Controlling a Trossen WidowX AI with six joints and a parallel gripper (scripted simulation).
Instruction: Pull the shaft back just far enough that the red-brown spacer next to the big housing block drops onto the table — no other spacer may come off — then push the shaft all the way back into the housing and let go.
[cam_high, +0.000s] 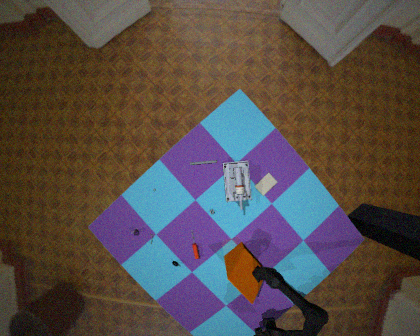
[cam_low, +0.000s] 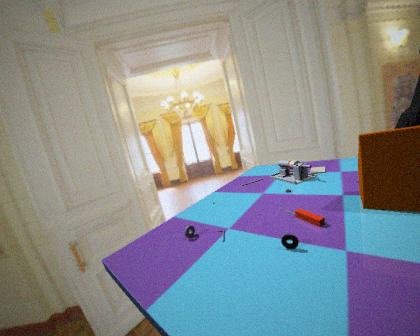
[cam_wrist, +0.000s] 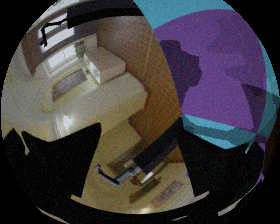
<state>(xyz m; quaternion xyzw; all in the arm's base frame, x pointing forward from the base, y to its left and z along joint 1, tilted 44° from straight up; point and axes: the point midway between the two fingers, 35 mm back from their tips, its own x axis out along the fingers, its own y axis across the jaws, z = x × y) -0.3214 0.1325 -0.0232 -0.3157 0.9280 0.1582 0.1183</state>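
Now: the thin shaft 760 mm ahead of my gripper tip, 270 mm to the right of it and 150 mm below it. The rest, counted from my gripper tip: card 700 mm ahead, 430 mm to the right, 220 mm below.
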